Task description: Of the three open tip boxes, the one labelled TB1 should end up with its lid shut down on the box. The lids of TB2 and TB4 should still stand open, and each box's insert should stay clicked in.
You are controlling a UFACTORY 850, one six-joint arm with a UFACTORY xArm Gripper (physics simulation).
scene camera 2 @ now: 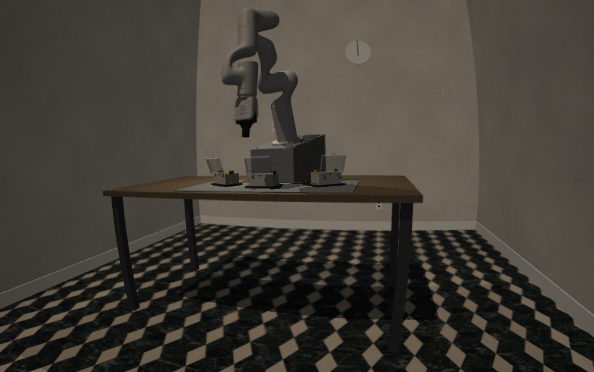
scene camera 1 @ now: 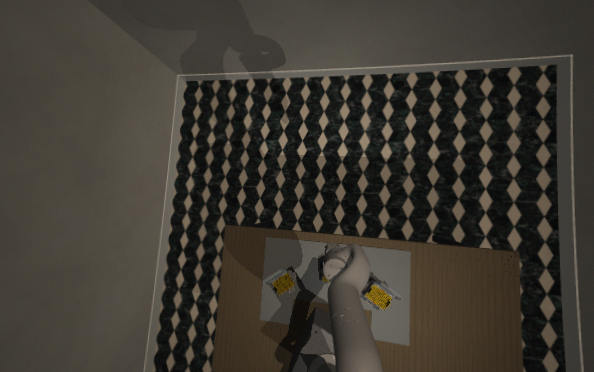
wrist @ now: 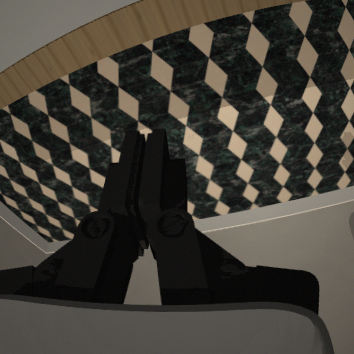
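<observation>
The middle tip box, TB1 [scene camera 1: 325, 279] [scene camera 2: 263, 180], has its clear lid [scene camera 2: 258, 164] standing open; in scene camera 1 the arm covers most of it. One outer box [scene camera 1: 378, 296] [scene camera 2: 226, 178] has its lid [scene camera 2: 215, 165] open. The other outer box [scene camera 1: 283, 283] [scene camera 2: 327, 178] also has its lid [scene camera 2: 333, 163] open. I cannot read the labels, so I cannot tell which outer box is TB2 or TB4. Yellow inserts show in both outer boxes. My gripper [scene camera 2: 245, 134] [wrist: 151, 155] is shut and empty, pointing down well above the boxes' lids. No box shows in the wrist view.
The boxes stand on a grey mat [scene camera 1: 392, 327] [scene camera 2: 320, 189] on the wooden table [scene camera 1: 465, 300] [scene camera 2: 390, 187] [wrist: 75, 55]. The arm's pedestal [scene camera 2: 307, 157] stands behind them in scene camera 2. The table's edge and the tiled floor [wrist: 260, 100] show in the wrist view.
</observation>
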